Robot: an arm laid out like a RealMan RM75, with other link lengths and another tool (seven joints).
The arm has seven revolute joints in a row. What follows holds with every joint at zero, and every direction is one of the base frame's.
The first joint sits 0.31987 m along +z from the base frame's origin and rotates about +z.
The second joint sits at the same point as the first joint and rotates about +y.
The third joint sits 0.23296 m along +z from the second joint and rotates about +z.
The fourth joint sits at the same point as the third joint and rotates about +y.
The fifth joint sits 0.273 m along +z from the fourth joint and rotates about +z.
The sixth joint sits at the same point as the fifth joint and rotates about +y.
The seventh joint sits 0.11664 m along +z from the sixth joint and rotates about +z.
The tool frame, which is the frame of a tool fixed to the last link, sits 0.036 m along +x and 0.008 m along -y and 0.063 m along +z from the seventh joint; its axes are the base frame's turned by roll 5.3, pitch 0 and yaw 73 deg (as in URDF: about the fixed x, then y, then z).
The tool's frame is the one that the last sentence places.
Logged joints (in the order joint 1, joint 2, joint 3, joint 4, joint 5, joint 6, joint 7), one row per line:
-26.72, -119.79, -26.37, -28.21, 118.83, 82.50, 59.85
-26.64, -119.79, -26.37, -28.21, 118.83, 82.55, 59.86
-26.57, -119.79, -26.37, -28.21, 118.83, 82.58, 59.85
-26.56, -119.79, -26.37, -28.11, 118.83, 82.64, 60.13
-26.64, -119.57, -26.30, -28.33, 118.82, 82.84, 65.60
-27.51, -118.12, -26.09, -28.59, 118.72, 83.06, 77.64
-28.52, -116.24, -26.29, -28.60, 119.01, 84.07, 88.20
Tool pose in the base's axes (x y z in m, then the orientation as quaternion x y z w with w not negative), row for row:
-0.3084, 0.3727, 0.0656, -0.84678, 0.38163, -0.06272, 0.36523
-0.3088, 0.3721, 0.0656, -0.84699, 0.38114, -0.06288, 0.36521
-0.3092, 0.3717, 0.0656, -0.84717, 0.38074, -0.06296, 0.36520
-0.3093, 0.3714, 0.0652, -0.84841, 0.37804, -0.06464, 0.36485
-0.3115, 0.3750, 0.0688, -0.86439, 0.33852, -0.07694, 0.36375
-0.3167, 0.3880, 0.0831, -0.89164, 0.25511, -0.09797, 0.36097
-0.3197, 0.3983, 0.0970, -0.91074, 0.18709, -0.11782, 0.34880
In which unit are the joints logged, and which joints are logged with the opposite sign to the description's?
The joints are logged in degrees. Opposite sign: joint 3, joint 4, joint 7.
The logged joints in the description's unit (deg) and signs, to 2 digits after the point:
-26.72, -119.79, 26.37, 28.21, 118.83, 82.50, -59.85
-26.64, -119.79, 26.37, 28.21, 118.83, 82.55, -59.86
-26.57, -119.79, 26.37, 28.21, 118.83, 82.58, -59.85
-26.56, -119.79, 26.37, 28.11, 118.83, 82.64, -60.13
-26.64, -119.57, 26.30, 28.33, 118.82, 82.84, -65.60
-27.51, -118.12, 26.09, 28.59, 118.72, 83.06, -77.64
-28.52, -116.24, 26.29, 28.60, 119.01, 84.07, -88.20

